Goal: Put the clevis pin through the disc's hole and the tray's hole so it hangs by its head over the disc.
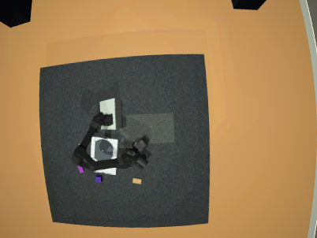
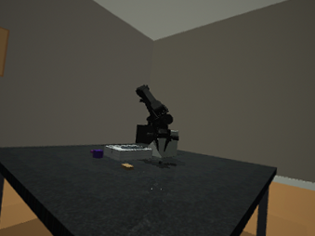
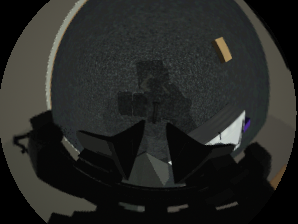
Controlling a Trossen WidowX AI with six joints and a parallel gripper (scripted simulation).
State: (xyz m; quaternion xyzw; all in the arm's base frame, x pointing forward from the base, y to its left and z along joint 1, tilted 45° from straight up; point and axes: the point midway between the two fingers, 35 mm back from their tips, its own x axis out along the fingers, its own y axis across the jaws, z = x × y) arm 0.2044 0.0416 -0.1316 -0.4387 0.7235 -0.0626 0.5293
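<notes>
Now: gripper tip 1 cm past the steel clevis pin, 1 cm to the left of it and 6 cm above it. From my gripper tip the other things lie so: rimmed steel tray: 3 cm ahead, 23 cm to the right, 2 cm below; then purple cube: 21 cm ahead, 30 cm to the right, 5 cm below; then grey aluminium disc: 23 cm to the right, 1 cm below.
</notes>
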